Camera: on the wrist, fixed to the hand. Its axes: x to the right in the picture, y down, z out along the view.
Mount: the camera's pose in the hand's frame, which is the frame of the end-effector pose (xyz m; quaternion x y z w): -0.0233 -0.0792 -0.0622 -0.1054 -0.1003 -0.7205 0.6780
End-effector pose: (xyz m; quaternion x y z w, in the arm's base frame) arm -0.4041 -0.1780 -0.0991 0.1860 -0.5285 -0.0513 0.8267
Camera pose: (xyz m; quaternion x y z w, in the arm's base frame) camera -0.3499 -0.2290 -0.1708 0.4146 -0.3018 -0.7048 0.4901
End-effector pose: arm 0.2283 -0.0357 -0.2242 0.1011 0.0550 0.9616 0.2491
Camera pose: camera 0.2715 0.0183 -0.3010 0.0991 -0.0162 0.4682 0.8779
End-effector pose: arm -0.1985 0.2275 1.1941 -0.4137 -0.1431 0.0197 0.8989
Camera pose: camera -0.2104 0.1260 1.2095 -0.2702 -0.4873 -0.6079 0.5657
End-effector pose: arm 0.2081 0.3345 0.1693 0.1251 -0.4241 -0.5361 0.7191
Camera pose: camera 0.2002 0.3066 0.0701 0.2608 -0.2130 -0.9388 0.0719
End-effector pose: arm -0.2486 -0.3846 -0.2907 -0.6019 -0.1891 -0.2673 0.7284
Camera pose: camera -0.3187 -0.4522 -0.2559 -0.3754 -0.6068 -0.6656 0.2189
